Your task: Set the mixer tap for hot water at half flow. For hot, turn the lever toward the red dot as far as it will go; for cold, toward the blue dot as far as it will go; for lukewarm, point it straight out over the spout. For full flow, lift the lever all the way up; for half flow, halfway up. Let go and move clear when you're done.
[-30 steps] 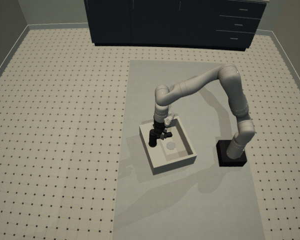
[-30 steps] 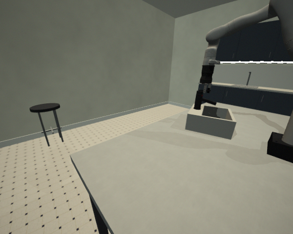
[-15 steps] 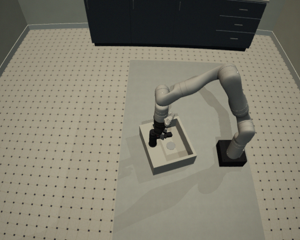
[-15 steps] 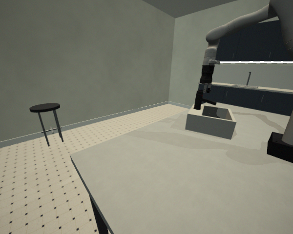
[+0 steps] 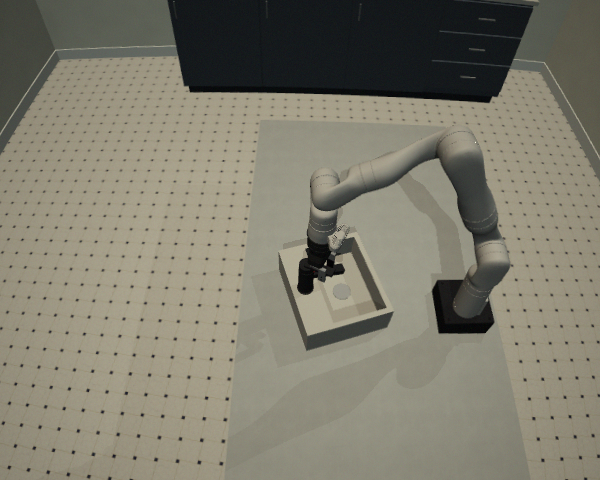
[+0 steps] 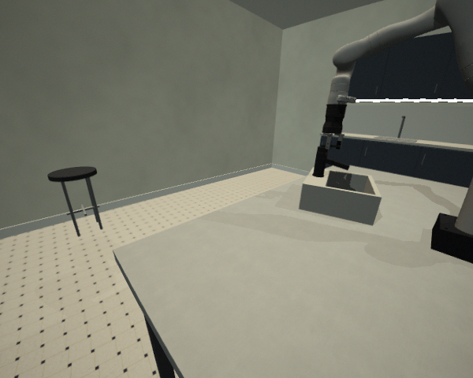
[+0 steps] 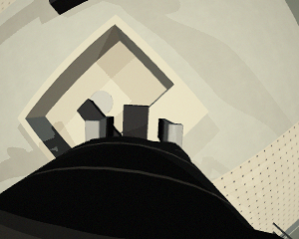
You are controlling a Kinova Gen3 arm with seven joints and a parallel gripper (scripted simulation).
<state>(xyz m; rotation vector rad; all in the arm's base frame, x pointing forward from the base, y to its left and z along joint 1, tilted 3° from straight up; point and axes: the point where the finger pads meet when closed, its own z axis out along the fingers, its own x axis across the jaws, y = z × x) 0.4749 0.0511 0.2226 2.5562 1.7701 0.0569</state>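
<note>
The lever lies 2 cm ahead of my hand, 1 cm to the right of it and 1 cm below it. From my hand the other things lie so: sink basin 24 cm below, 7 cm to the right, 5 cm behind.
</note>
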